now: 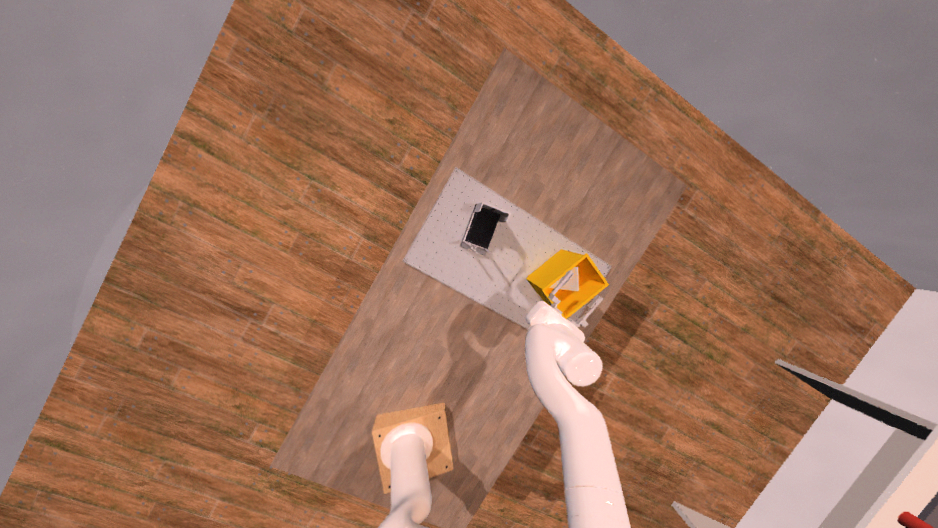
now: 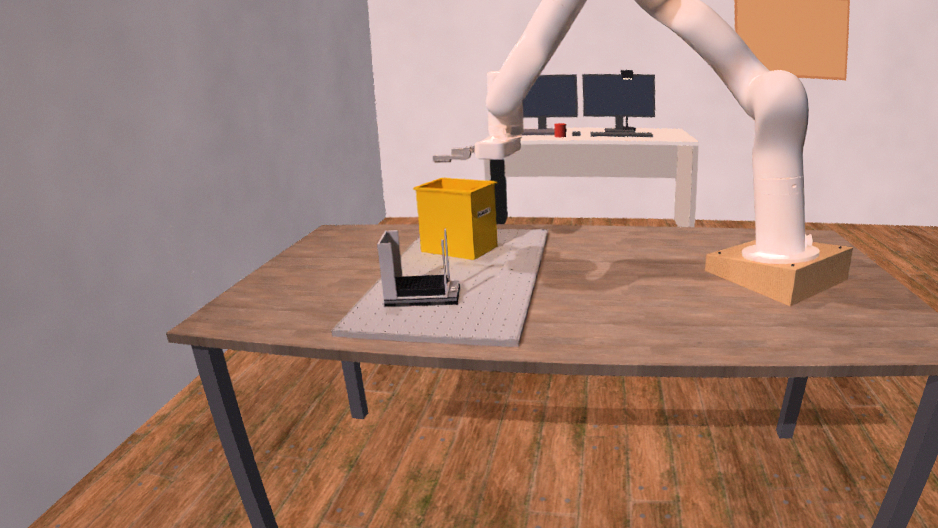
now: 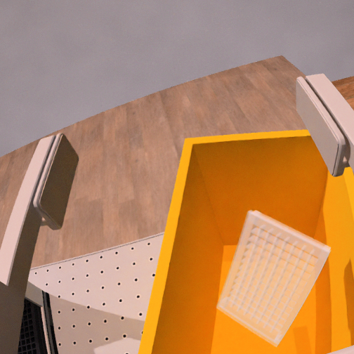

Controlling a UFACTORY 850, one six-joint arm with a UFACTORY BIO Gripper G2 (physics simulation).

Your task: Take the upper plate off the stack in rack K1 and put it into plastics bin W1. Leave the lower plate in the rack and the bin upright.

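Observation:
Plastics bin W1 (image 1: 557, 263) (image 2: 446, 219) (image 3: 173, 215) is yellow and stands upright at the far end of the perforated board. A clear, gridded plate (image 1: 571, 280) (image 3: 274, 277) lies inside it, low down and turned askew to the walls; whether it lies flat is unclear. My gripper (image 1: 588, 284) (image 2: 447, 156) (image 3: 190, 152) is above the bin rim, its fingers apart with nothing between them. Rack K1 (image 1: 473, 249) (image 2: 388, 268) stands upright at the other end of the board. A black, gridded plate (image 1: 484, 226) (image 2: 420, 285) (image 3: 29, 325) lies low in it.
The perforated board (image 1: 433, 242) (image 2: 489, 321) (image 3: 100, 280) lies on the wooden table (image 1: 525, 104) (image 2: 656, 327) under the rack and bin. The rack has upright walls and thin posts. The arm's wooden base block (image 1: 441, 452) (image 2: 813, 278) stands at the table's other end.

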